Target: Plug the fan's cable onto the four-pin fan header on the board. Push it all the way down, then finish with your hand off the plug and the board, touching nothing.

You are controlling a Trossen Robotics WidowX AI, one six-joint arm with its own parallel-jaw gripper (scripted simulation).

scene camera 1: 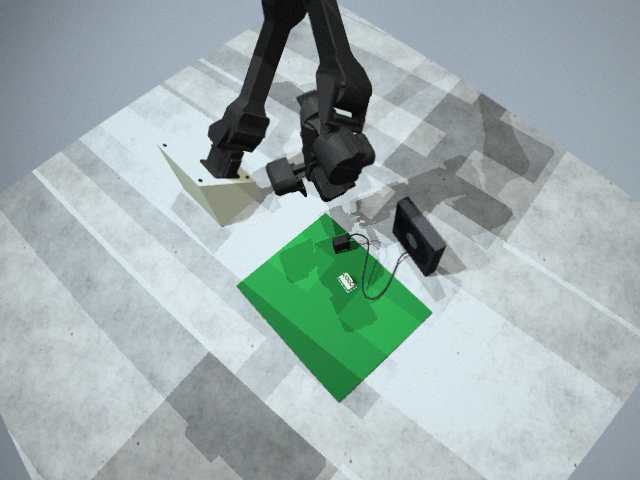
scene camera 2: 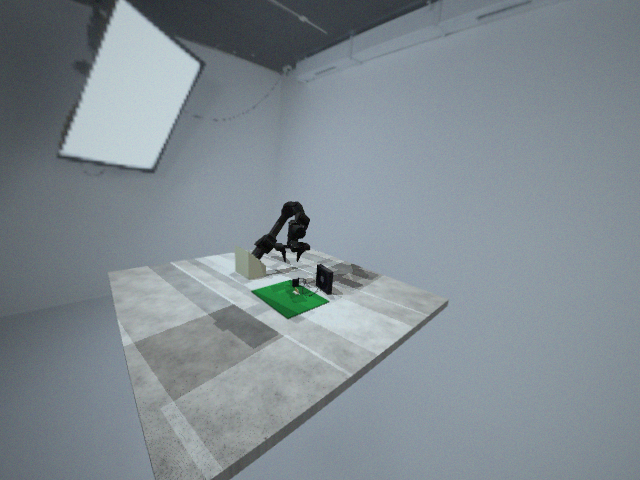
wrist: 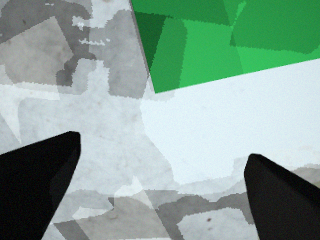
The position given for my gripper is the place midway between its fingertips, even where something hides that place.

Note:
My gripper [scene camera 1: 322, 189] is open, holding nothing. Further things: a black fan [scene camera 1: 425, 247] and a green board [scene camera 1: 341, 337].
My gripper shows as well in the wrist view [wrist: 164, 153]. The green board also shows in scene camera 2 [scene camera 2: 280, 297] and in the wrist view [wrist: 181, 50].

